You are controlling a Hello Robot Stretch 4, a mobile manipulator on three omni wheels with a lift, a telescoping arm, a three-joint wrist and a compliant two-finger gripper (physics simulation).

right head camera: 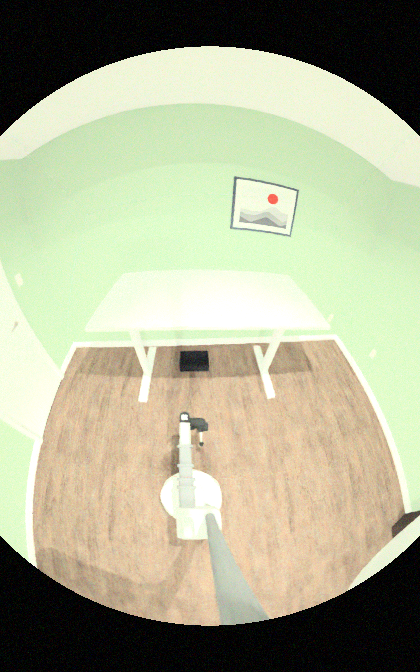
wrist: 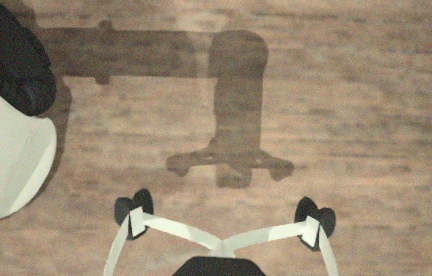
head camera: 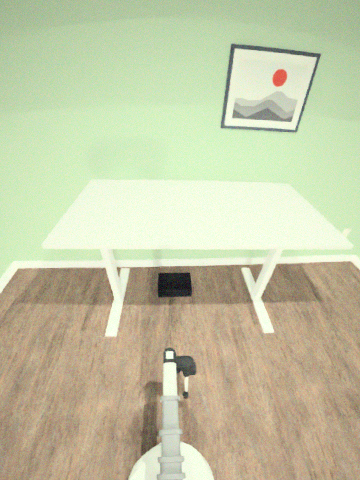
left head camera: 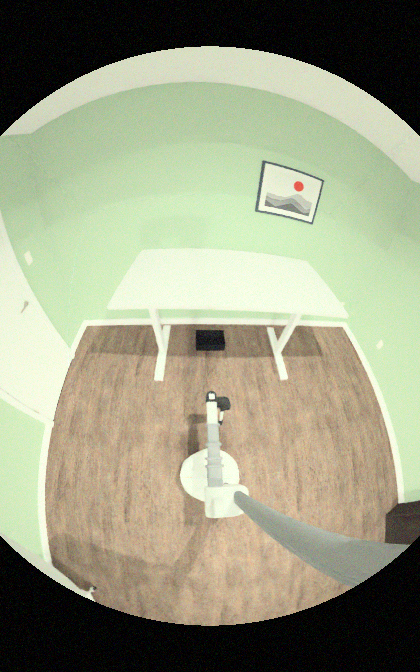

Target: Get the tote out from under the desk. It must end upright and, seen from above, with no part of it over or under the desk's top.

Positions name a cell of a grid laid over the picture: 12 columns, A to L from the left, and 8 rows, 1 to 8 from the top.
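The spots on a white desk (head camera: D4) and a black tote (head camera: F5) are 104 cm apart. The desk is 120 cm from the lens, a framed picture (head camera: I2) 161 cm from the lens, and the tote 199 cm from the lens.
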